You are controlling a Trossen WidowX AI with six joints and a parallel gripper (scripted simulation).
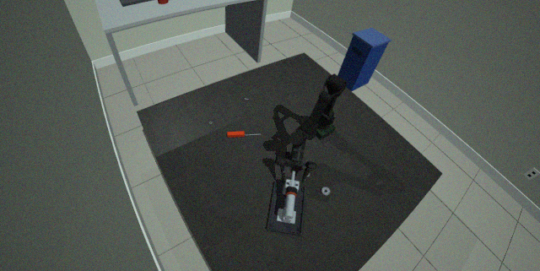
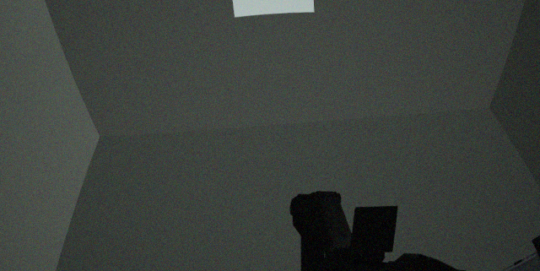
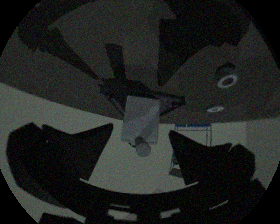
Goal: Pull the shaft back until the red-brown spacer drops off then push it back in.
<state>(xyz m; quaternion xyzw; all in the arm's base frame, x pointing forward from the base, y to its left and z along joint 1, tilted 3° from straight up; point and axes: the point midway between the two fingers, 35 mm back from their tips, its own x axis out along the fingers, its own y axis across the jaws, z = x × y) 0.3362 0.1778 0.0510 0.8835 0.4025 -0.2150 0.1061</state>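
My gripper tip is now 2 cm short of the pale shaft, 3 cm to the right of it and 2 cm below it. The rest, counted from my gripper tip: orange-handled screwdriver 4 cm ahead, 37 cm to the right, 6 cm below.
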